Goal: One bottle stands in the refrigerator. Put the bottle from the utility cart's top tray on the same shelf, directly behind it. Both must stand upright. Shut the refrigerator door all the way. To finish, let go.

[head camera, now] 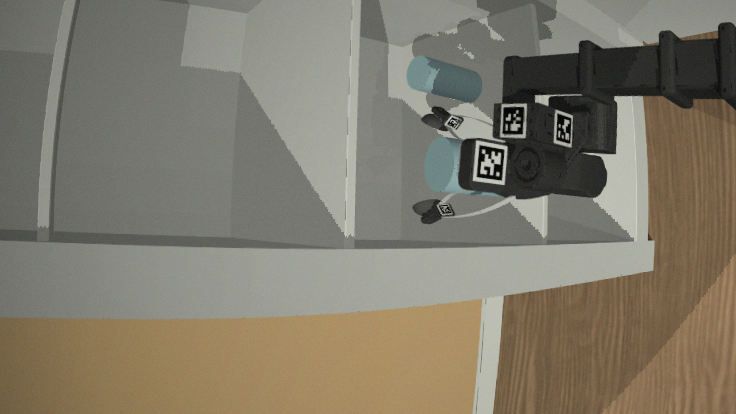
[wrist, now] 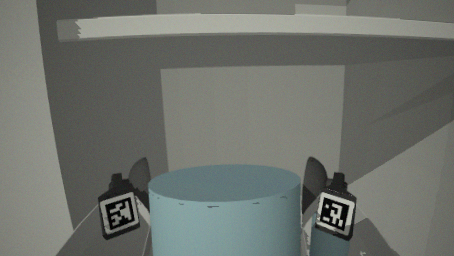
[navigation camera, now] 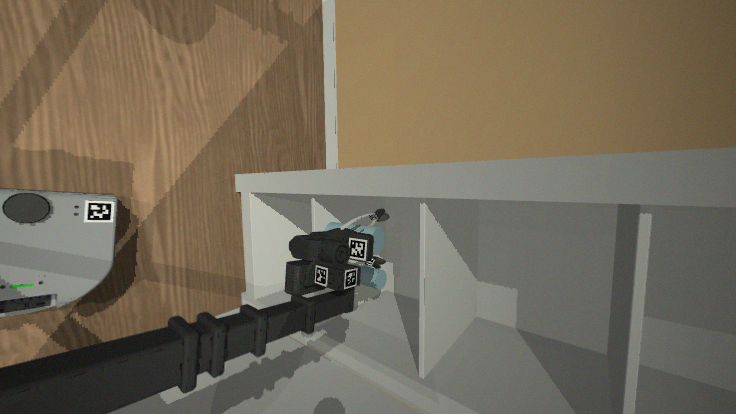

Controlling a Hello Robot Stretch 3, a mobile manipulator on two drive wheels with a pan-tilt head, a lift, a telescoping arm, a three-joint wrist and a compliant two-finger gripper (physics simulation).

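Seen in the pictures: gripper, fingertip midpoint: (head camera: 423,164) (navigation camera: 383,238); robot's base at its link origin: (navigation camera: 28,206).
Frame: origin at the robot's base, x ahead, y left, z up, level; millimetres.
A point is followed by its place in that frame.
Note:
My gripper (head camera: 433,165) @[x -21, y -613, z 810 mm] (navigation camera: 379,238) @[x -21, y -613, z 810 mm] (wrist: 227,177) @[x -21, y -613, z 810 mm] is shut on a light-blue bottle (head camera: 440,164) @[x -20, y -547, z 838 mm] (navigation camera: 379,237) @[x -13, y -557, z 836 mm] (wrist: 225,225) @[x -22, y -515, z 835 mm] and holds it upright inside the refrigerator (head camera: 257,278) @[x 124, y -582, z 1056 mm] (navigation camera: 514,177) @[x 134, y -580, z 1125 mm]. The fingers press on its two sides near the top. The wrist hides much of it in the head view, and its base is out of sight. The other bottle (head camera: 455,83) @[x -192, y -794, z 590 mm] (navigation camera: 374,278) @[x -193, y -794, z 653 mm] (wrist: 327,247) @[x -186, y -797, z 594 mm] stands upright beside it, past the right finger in the wrist view and partly hidden there. The gap between the bottles in depth is hard to tell. The utility cart does not show.
A shelf (head camera: 351,128) @[x -56, y -623, z 924 mm] (navigation camera: 422,288) @[x -134, y -633, z 924 mm] (wrist: 225,26) @[x -22, y -619, z 919 mm] lies above the held bottle. The lower shelf's edge (head camera: 544,218) @[x 47, y -611, z 512 mm] (navigation camera: 313,210) @[x 37, y -612, z 512 mm] is partly hidden by the wrist. The refrigerator's side wall is close to the left finger. A tan panel (head camera: 231,360) @[x 441, y -1109, z 887 mm] (navigation camera: 514,77) @[x 565, y -1094, z 1003 mm] is outside. The robot base (navigation camera: 61,236) @[x -70, y -60, z 160 mm] stands on the wood floor.

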